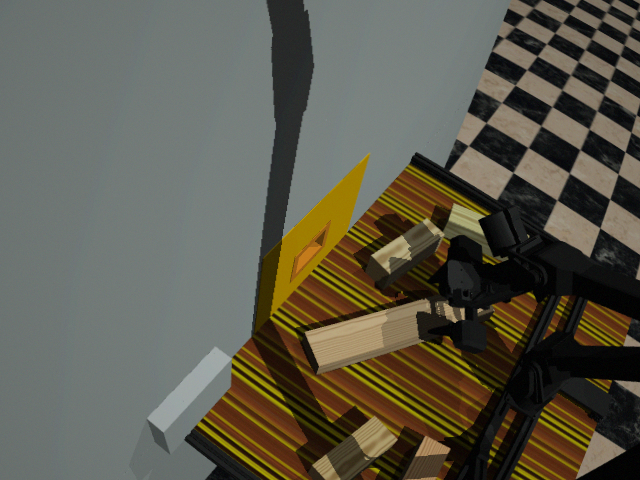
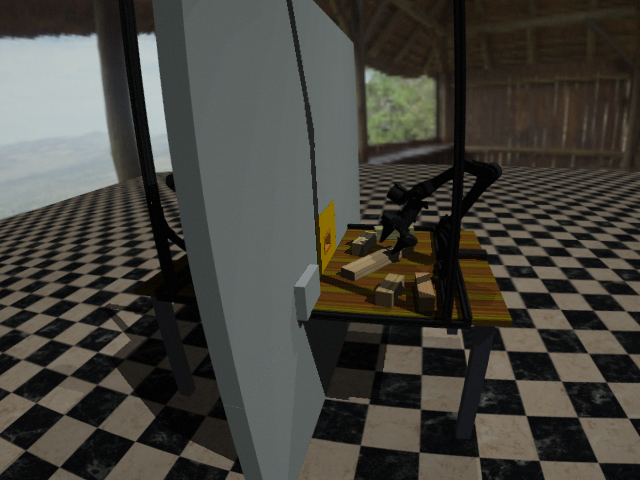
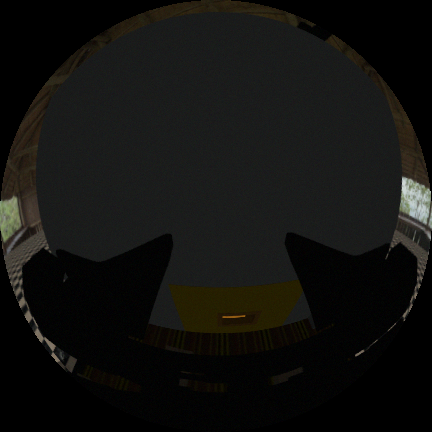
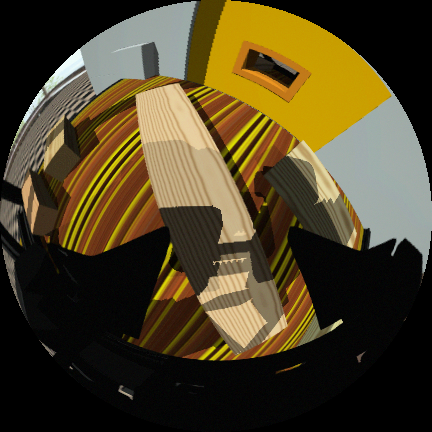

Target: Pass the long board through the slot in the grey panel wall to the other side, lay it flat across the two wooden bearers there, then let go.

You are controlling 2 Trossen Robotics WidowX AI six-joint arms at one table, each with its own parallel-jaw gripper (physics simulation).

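Places are measured from the left arm's base along level axes (x left, y back, z up), in centimetres.
Where they show: left gripper, fingertip midpoint: (image 3: 230,239); right gripper, fingertip midpoint: (image 1: 429,307) (image 2: 386,248) (image 4: 230,232); right arm's base, origin of the base link: (image 1: 526,396).
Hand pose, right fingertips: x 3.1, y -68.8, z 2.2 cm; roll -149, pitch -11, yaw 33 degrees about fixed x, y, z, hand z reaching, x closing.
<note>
Things, the pixels of their top centre, and the offset from my right fingertips. "spot": a spot on its surface instead.
- long pale board, middle of its top: (image 4: 193,183) (image 1: 406,321) (image 2: 380,254) dy +1.8, dx -4.2, dz -1.0 cm
- wall's yellow panel, surface spot: (image 1: 341,206) spot: dy +20.5, dx +1.1, dz +8.6 cm
- orange-rimmed slot, surface spot: (image 4: 296,87) spot: dy +20.4, dx -2.1, dz +4.1 cm
- wooden block, middle of its top: (image 4: 334,201) (image 1: 409,244) (image 2: 364,237) dy +9.1, dx +8.7, dz +0.8 cm
- paler block, middle of its top: (image 1: 490,228) (image 2: 393,227) dy -1.6, dx +23.6, dz +0.5 cm
- grey block, surface spot: (image 1: 191,387) spot: dy +19.0, dx -37.1, dz +5.8 cm
The long pale board (image 1: 361,335) (image 2: 361,266) (image 4: 200,175) lies on the striped table, slanted towards the grey panel wall (image 1: 155,155) (image 2: 248,155) (image 3: 215,150) (image 4: 390,165). The wall's yellow panel (image 1: 341,206) (image 2: 326,222) (image 3: 200,305) (image 4: 340,75) has the orange-rimmed slot (image 4: 296,87). My right gripper (image 1: 433,304) (image 2: 388,249) (image 4: 230,232) is open and empty, low over the board's end farther from the wall, with its fingertips towards either side of it. My left gripper (image 3: 230,239) is open and empty, facing the wall on its other side. I cannot make out the two bearers there.
A wooden block (image 1: 405,250) (image 2: 364,242) (image 4: 315,185) lies beside the board, with a paler block (image 1: 467,222) behind. Two more blocks, one (image 1: 354,449) (image 2: 390,289) (image 4: 62,150) and another (image 1: 426,459) (image 2: 424,291) (image 4: 39,205), lie across the table. A grey block (image 1: 191,387) (image 2: 308,291) juts from the wall.
</note>
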